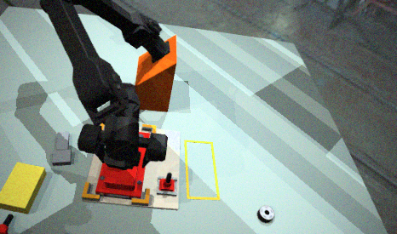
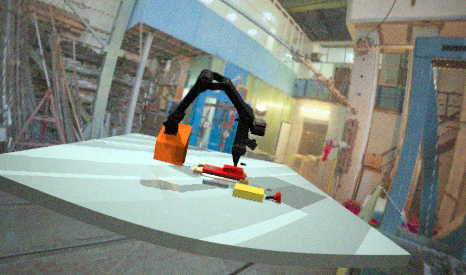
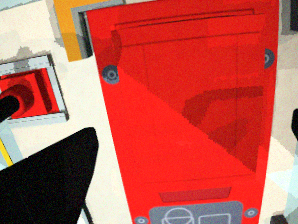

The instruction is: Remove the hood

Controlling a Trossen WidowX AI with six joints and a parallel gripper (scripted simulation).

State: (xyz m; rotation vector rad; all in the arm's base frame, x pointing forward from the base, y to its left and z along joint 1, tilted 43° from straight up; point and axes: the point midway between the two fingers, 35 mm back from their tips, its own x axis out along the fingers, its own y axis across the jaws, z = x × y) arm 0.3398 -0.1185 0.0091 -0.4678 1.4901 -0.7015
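My gripper tip is now 30 mm above the red hood. The rest, counted from my gripper tip: yellow block: 230 mm to the right, 50 mm below, 40 mm ahead; then black-and-white wheel: 350 mm to the left, 110 mm ahead, 60 mm below.
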